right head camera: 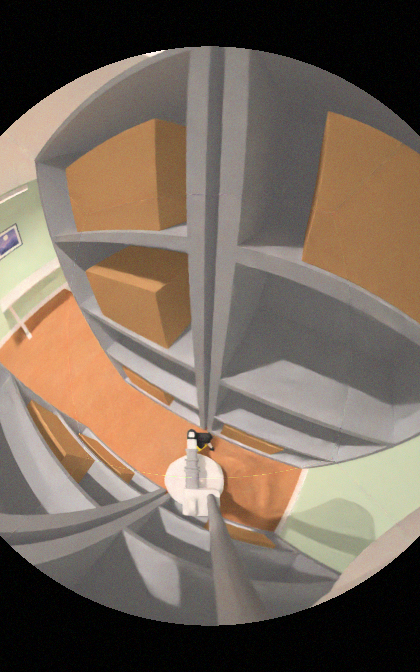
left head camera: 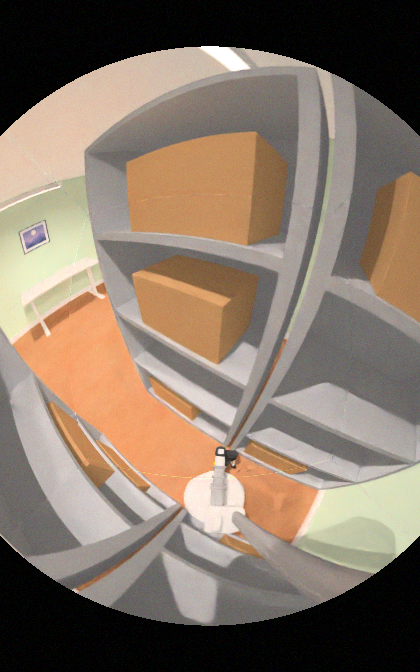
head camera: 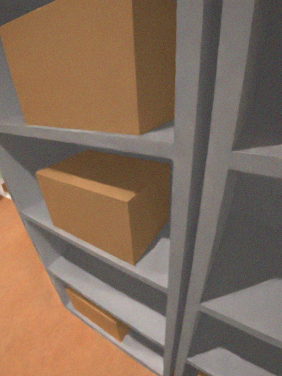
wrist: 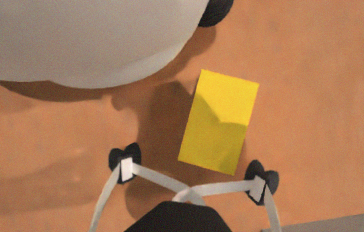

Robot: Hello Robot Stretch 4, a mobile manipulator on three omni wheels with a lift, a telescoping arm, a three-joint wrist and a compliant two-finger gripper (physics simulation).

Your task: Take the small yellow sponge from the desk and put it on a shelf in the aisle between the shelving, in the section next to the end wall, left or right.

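Frame: origin at the robot's base, x right, y back, z down, level; metres.
Where they show: gripper, fingertip midpoint: (wrist: pixel 192 165).
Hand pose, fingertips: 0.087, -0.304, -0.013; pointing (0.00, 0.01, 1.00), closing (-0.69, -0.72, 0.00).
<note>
After its pixels a point has its place, as x, y, z.
The small yellow sponge (wrist: pixel 218 122) {0.037, -0.285, -0.017} (right head camera: pixel 201 448) lies flat on the orange floor, near the robot's white base, partly in shadow. My gripper (wrist: pixel 192 165) {0.087, -0.304, -0.013} is open and empty; its fingertips stand apart in the wrist view, above the floor and near the sponge's lower end. In the right head camera view the gripper (right head camera: pixel 209 443) is by the foot of the shelving, and the gripper (left head camera: pixel 233 461) also shows in the left head camera view. The shelving section on the right (head camera: pixel 210 200) {0.113, -0.405, -1.317} (left head camera: pixel 341 210) (right head camera: pixel 235 175) stands next to the green end wall (left head camera: pixel 350 520) (right head camera: pixel 320 505).
The neighbouring section on the left holds large brown boxes (head camera: pixel 82 75) {-0.145, -0.575, -1.544} (left head camera: pixel 190 195) (right head camera: pixel 117 185). Another brown box (left head camera: pixel 395 240) (right head camera: pixel 365 210) sits high in the right section. More shelving stands across the aisle, behind the white base (left head camera: pixel 200 500) (right head camera: pixel 180 480). A white table (left head camera: pixel 60 280) stands far left.
</note>
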